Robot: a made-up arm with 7 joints. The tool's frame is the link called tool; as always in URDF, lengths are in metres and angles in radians. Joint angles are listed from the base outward. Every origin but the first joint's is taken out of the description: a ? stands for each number. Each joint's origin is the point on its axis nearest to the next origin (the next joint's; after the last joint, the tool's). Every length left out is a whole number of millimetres.
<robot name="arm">
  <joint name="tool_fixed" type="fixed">
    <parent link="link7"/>
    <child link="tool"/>
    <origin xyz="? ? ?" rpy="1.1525 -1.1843 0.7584"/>
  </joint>
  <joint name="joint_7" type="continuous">
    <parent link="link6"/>
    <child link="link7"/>
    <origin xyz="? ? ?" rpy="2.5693 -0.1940 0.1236"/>
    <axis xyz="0 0 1"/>
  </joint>
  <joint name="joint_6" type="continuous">
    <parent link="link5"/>
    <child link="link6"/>
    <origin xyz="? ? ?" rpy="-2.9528 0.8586 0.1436"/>
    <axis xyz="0 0 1"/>
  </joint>
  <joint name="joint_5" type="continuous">
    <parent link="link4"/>
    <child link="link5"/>
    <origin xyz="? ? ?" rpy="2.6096 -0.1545 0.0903"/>
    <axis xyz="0 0 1"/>
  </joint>
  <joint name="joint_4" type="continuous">
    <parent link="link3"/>
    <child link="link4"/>
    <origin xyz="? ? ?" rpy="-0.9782 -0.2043 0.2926"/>
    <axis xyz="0 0 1"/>
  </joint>
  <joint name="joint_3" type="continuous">
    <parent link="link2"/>
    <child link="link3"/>
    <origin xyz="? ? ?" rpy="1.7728 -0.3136 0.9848"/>
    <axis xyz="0 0 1"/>
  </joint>
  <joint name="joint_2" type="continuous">
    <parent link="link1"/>
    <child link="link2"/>
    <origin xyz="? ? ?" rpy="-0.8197 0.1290 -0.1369"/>
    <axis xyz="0 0 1"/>
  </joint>
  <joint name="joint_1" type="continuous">
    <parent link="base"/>
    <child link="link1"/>
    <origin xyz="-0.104 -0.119 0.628" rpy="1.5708 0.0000 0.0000"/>
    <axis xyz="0 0 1"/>
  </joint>
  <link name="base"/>
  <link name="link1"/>
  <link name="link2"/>
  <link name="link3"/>
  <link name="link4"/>
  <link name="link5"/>
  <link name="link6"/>
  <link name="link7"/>
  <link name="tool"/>
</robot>
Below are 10 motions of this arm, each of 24 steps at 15 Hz.
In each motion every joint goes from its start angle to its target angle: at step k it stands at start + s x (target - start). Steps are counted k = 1, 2, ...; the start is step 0. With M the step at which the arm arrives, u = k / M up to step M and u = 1 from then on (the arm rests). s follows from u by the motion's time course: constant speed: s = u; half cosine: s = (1 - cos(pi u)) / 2; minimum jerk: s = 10 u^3 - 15 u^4 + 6 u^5.
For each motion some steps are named. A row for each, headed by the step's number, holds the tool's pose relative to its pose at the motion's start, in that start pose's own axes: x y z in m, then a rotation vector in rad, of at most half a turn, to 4 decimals.
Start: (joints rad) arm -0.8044 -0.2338 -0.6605 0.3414 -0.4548 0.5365 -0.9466
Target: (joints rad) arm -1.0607 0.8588 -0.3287 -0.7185 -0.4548 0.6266 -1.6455
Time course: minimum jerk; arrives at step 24
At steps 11, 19, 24:
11: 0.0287 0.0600 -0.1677 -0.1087 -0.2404 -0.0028
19: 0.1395 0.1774 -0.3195 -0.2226 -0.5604 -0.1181
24: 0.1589 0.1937 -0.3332 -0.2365 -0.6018 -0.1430

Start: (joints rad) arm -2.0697 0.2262 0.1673 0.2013 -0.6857 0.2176 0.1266
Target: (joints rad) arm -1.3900 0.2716 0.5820 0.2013 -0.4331 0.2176 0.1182
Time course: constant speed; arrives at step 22
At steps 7, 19, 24:
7: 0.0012 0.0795 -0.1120 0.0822 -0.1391 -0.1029
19: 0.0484 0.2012 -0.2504 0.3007 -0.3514 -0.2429
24: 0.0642 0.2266 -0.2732 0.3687 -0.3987 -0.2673

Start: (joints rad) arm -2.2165 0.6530 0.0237 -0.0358 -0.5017 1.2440 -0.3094
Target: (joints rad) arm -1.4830 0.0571 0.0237 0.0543 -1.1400 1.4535 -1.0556
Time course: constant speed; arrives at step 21
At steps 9, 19, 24:
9: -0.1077 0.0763 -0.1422 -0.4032 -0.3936 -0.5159
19: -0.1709 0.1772 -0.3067 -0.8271 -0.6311 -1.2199
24: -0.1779 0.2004 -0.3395 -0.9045 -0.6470 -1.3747

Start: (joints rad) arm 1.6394 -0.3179 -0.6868 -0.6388 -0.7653 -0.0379 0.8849
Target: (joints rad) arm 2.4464 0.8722 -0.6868 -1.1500 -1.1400 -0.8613 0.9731
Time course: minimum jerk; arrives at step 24
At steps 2, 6, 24:
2: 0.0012 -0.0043 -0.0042 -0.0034 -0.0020 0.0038
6: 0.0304 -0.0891 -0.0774 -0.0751 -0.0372 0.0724
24: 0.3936 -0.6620 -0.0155 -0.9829 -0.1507 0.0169

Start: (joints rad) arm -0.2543 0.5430 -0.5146 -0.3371 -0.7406 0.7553 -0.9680
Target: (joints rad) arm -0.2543 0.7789 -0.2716 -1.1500 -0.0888 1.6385 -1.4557
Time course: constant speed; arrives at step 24
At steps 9, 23, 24:
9: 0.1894 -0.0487 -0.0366 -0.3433 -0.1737 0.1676
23: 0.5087 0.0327 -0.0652 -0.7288 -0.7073 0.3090
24: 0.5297 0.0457 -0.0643 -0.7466 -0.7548 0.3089

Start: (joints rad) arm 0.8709 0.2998 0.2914 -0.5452 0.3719 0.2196 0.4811
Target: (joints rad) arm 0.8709 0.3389 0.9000 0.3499 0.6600 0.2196 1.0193
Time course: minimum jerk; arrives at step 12
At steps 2, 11, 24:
2: -0.0044 -0.0031 -0.0003 0.0533 -0.0128 0.0131
11: -0.0995 -0.1064 -0.1174 1.4535 -0.3478 0.5217
24: -0.0997 -0.1067 -0.1187 1.4604 -0.3498 0.5252

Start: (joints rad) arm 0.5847 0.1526 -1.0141 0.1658 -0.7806 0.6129 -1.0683
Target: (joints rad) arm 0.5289 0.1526 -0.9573 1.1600 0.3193 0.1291 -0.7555
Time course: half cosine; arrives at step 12
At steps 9, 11, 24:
9: 0.2032 -0.0353 0.1844 0.5798 0.7038 0.2967
11: 0.2382 -0.0512 0.1837 0.7116 0.8058 0.3139
24: 0.2426 -0.0536 0.1830 0.7298 0.8187 0.3158

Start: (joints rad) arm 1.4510 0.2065 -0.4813 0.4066 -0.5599 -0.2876 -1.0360
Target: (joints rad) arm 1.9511 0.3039 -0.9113 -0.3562 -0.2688 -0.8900 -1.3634
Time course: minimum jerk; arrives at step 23
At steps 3, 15, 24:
3: 0.0016 -0.0106 -0.0058 0.0023 -0.0059 0.0237
15: 0.2479 -0.3276 -0.1001 -0.1668 -0.0949 0.9898
24: 0.3481 -0.3514 -0.0590 -0.3038 -0.0192 1.2459

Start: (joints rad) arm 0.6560 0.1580 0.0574 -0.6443 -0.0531 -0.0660 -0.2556
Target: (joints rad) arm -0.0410 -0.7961 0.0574 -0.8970 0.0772 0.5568 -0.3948
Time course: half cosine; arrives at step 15
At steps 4, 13, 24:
4: 0.0201 0.0077 0.1473 -0.0457 0.2415 -0.0477
13: 0.4928 -0.0176 0.5268 -0.4895 1.3686 0.1607
24: 0.5247 -0.0182 0.5261 -0.5174 1.4247 0.1939

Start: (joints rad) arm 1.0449 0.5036 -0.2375 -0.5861 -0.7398 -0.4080 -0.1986
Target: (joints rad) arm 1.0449 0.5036 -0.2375 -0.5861 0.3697 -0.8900 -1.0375
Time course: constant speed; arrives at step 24
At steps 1, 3, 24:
1: 0.0085 -0.0056 0.0268 -0.0065 0.0423 0.0051
3: 0.0289 -0.0181 0.0784 -0.0180 0.1256 0.0184
24: 0.4213 -0.2159 0.3881 0.0199 0.8652 0.3324

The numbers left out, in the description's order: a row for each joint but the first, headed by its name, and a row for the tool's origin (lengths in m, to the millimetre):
tool: -0.160 0.019 0.000
joint_7: -0.007 0.179 0.000
joint_6: -0.217 -0.407 0.000
joint_5: -0.004 -0.064 0.000
joint_4: -0.286 -0.011 0.000
joint_3: 0.070 -0.061 0.000
joint_2: -0.002 0.099 0.000

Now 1 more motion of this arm.
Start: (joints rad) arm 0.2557 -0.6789 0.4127 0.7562 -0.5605 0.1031 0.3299
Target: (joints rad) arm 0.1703 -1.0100 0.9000 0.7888 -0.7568 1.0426 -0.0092
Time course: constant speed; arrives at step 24
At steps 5, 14, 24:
5: 0.0197 0.0759 -0.1175 -0.2825 -0.2391 -0.1611
14: 0.1068 0.1197 -0.3236 -0.8016 -0.6801 -0.4365
24: 0.2362 0.0533 -0.4808 -1.3557 -1.2121 -0.7311

